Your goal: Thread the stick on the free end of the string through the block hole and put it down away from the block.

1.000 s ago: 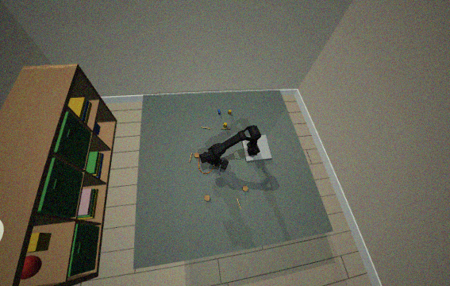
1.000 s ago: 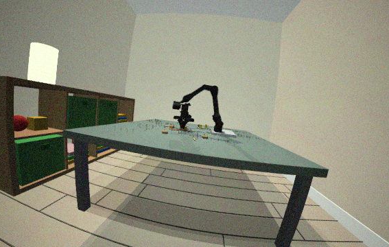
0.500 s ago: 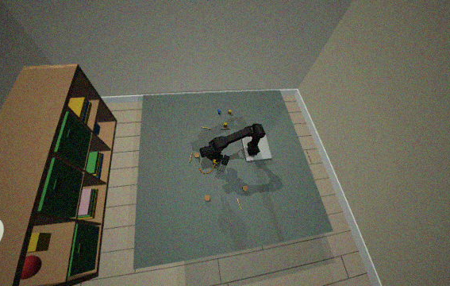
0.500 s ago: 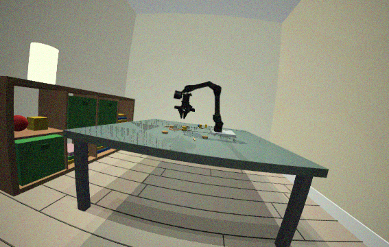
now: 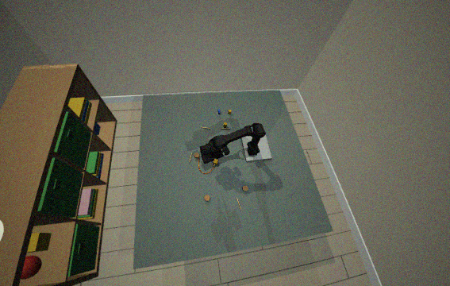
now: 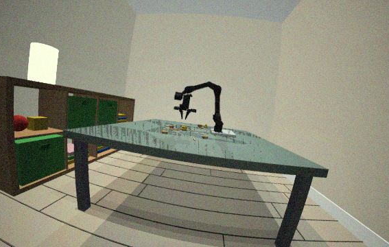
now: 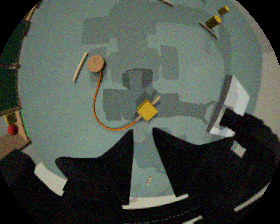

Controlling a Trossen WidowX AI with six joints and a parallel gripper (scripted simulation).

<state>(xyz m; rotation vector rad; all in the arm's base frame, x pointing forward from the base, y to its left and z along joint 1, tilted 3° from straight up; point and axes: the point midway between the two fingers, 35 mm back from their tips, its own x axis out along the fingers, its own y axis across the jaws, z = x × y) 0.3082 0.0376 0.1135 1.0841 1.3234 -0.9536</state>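
My gripper tip is now 80 mm above the yellow block, 10 mm to the left of it and 10 mm past it. Also, from my gripper tip: round wooden button 110 mm ahead, 90 mm to the right, 90 mm below.
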